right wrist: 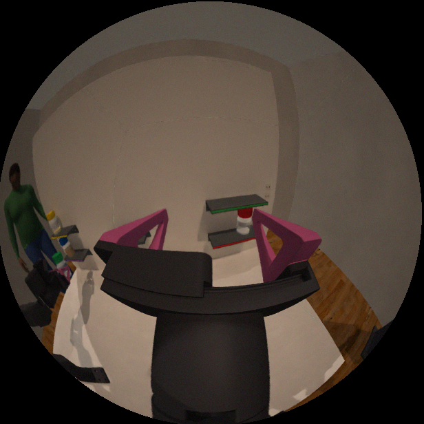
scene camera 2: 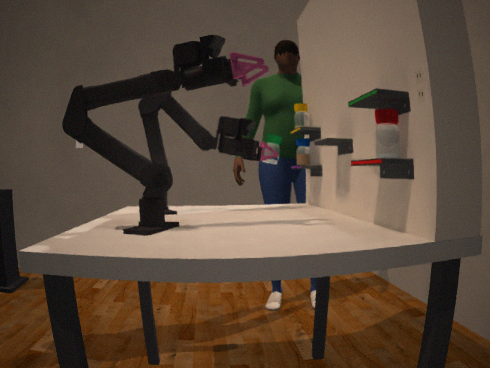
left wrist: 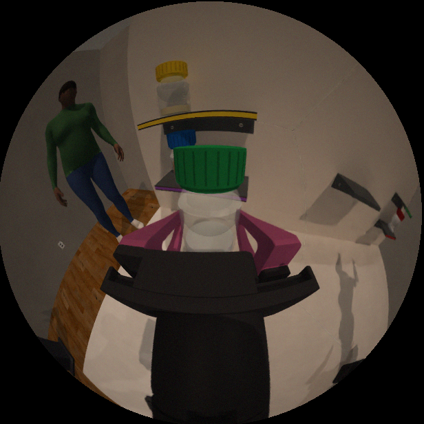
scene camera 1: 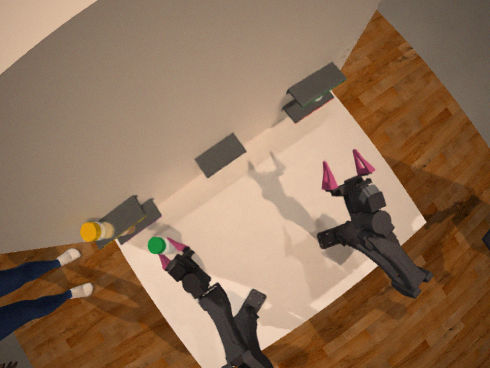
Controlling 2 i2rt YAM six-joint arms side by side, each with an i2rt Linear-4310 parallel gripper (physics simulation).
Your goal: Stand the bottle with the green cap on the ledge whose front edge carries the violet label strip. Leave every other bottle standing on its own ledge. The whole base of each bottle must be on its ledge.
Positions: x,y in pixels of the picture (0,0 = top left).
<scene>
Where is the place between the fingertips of my right gripper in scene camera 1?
At 339,155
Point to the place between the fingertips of my right gripper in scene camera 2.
266,65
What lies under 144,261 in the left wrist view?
My left gripper.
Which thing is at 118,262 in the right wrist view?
My right gripper.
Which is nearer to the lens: the yellow-capped bottle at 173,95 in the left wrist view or the green-capped bottle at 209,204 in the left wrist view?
The green-capped bottle.
</scene>
